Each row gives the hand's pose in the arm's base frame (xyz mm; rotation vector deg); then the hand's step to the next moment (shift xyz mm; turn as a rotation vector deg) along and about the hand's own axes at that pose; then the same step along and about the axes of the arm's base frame.
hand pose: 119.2 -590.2 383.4 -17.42 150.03 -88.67
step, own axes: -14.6 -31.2 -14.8 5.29 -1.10 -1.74
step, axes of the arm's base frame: 15.7 1.2 34.0 -5.33 -0.15 1.95
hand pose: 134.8 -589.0 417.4 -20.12 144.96 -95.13
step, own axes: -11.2 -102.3 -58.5 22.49 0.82 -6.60
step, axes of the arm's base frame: 13.2 16.0 116.6 -23.25 0.74 2.95
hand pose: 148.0 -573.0 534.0 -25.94 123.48 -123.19
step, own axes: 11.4 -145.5 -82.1 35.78 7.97 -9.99
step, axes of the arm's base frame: -8.0 79.3 147.3 -37.94 0.57 -1.89
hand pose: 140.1 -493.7 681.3 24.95 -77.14 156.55
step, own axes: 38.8 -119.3 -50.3 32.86 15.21 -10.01
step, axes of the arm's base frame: -26.8 110.3 73.3 -36.46 -3.68 -8.27
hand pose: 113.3 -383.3 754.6 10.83 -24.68 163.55
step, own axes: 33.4 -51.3 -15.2 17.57 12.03 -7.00
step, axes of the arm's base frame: -20.0 59.6 5.1 -20.67 -5.07 -7.05
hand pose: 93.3 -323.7 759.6 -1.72 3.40 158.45
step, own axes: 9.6 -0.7 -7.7 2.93 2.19 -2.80
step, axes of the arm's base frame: -8.6 3.8 -8.0 -3.49 -1.09 -2.80
